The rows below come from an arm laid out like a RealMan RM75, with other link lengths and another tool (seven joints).
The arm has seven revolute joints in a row. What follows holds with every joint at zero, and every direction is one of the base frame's. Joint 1 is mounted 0.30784 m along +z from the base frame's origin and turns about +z. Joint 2 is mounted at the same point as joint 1 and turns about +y. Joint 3 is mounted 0.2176 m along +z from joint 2 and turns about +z. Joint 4 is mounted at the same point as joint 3 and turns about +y. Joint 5 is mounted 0.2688 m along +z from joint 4 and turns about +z. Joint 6 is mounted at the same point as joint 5 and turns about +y. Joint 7 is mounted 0.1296 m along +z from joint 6 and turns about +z. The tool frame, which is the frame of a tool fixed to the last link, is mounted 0.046 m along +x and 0.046 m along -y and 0.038 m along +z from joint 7; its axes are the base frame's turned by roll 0, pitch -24.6 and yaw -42.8 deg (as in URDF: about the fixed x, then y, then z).
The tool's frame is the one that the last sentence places.
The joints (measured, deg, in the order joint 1, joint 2, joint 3, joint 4, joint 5, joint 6, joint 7), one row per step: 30.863, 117.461, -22.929, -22.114, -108.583, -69.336, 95.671; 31.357, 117.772, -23.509, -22.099, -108.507, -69.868, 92.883; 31.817, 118.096, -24.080, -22.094, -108.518, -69.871, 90.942; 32.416, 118.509, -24.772, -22.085, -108.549, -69.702, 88.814; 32.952, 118.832, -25.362, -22.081, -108.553, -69.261, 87.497; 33.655, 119.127, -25.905, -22.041, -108.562, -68.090, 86.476
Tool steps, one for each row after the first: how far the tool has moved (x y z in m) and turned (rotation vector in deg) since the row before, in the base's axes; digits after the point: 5 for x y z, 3 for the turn. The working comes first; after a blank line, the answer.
Tool pose at each row, in the base's axes (x y z in m, rotation vector in deg; the steps are taken from these numbers as rounded here): 0.38512, 0.38114, 0.03601, -117.082, 17.943, 59.062; 0.37990, 0.38521, 0.03343, -118.859, 14.161, 59.030; 0.37588, 0.38859, 0.03056, -120.205, 11.503, 58.727; 0.37089, 0.39277, 0.02687, -121.692, 8.519, 58.306; 0.36707, 0.39639, 0.02395, -122.694, 6.573, 57.828; 0.36413, 0.40130, 0.02160, -123.428, 5.052, 56.767

-0.00522, 0.00407, -0.00258, -0.018, -1.695, 2.914; -0.00402, 0.00338, -0.00287, -0.092, -1.391, 1.967; -0.00499, 0.00418, -0.00369, -0.116, -1.595, 2.176; -0.00382, 0.00362, -0.00292, -0.087, -1.177, 1.348; -0.00294, 0.00491, -0.00235, 0.119, -1.362, 0.755
